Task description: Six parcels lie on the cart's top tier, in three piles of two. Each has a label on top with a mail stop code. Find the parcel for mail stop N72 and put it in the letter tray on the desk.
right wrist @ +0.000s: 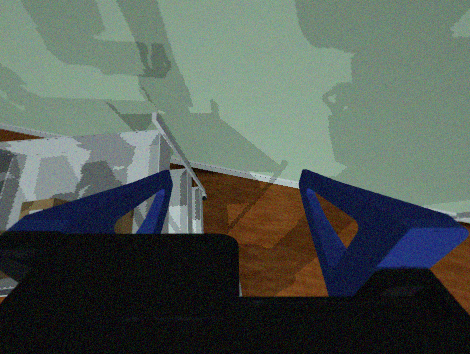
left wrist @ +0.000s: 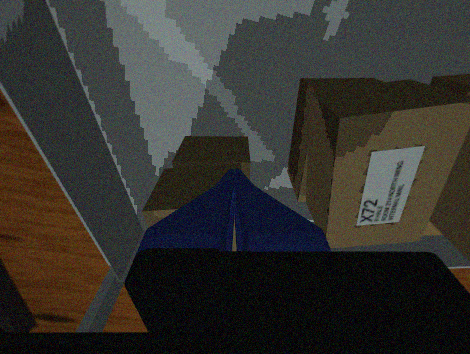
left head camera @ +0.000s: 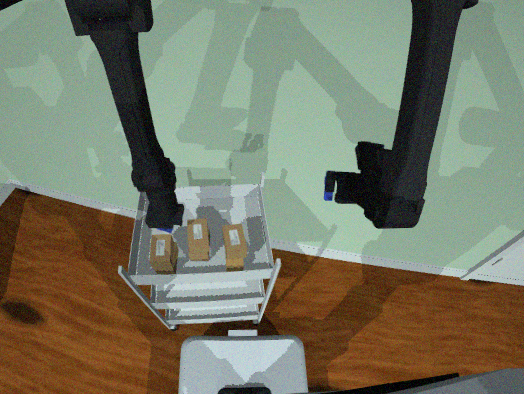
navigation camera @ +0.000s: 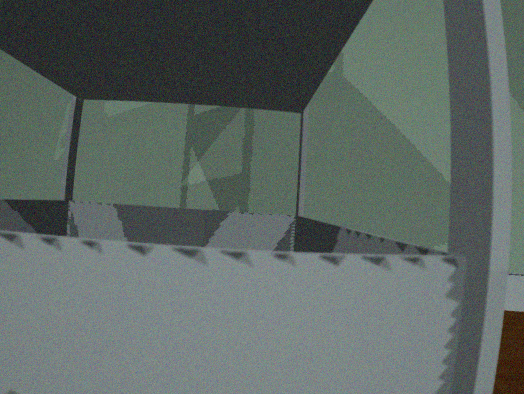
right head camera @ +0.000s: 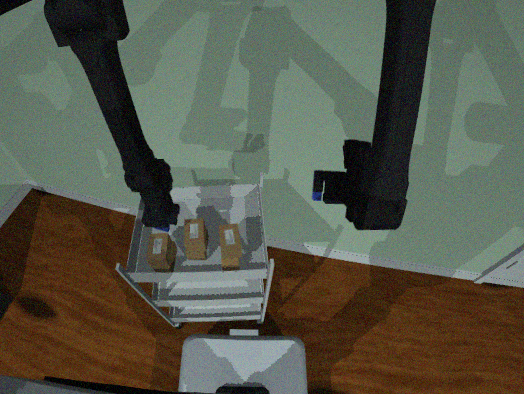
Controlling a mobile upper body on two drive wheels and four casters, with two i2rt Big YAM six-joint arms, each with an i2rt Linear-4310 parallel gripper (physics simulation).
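Places are measured from the left arm's base along level axes (x back, y right, z up), in metres.
Pixels of known places: left gripper, fingertip midpoint: (left wrist: 234, 178) (left head camera: 170, 231) (right head camera: 168, 230); right gripper, fingertip midpoint: (right wrist: 235, 176) (left head camera: 343, 180).
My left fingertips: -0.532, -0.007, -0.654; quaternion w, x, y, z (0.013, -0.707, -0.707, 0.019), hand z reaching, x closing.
Note:
Ahead of a thing's pixels: the offset from my left fingertips to its middle, as dx, dy, dz. "*": to the spot under its first point.
Three brown parcel piles stand on the cart {* +0.124, +0.111, -0.044} (left head camera: 205, 276) (right head camera: 205, 275): left pile {+0.061, -0.021, -0.018} (left head camera: 163, 260) (right head camera: 161, 258), middle pile {+0.002, +0.084, -0.018} (left head camera: 198, 246) (right head camera: 195, 245) and right pile {+0.021, +0.194, -0.016} (left head camera: 234, 251) (right head camera: 230, 250). Their labels are unreadable in the head views. In the left wrist view, a parcel {* +0.010, +0.063, +0.007} (left wrist: 345, 200) at the right is labelled X72. Another parcel (left wrist: 192, 182) is partly behind my fingers, its label hidden. My left gripper (left head camera: 165, 230) (right head camera: 161, 229) (left wrist: 234, 178) is shut and empty, at the far end of the left pile. My right gripper (right wrist: 235, 176) is open and empty, right of the cart. Letter tray and desk are not identifiable.
My pale base (left head camera: 195, 370) (right head camera: 197, 370) is close to the cart's near side. The cart has raised rims and corner posts. A white panel (left head camera: 507, 260) stands at the far right by the green wall. Pale flat surfaces (navigation camera: 225, 320) fill the lower navigation view.

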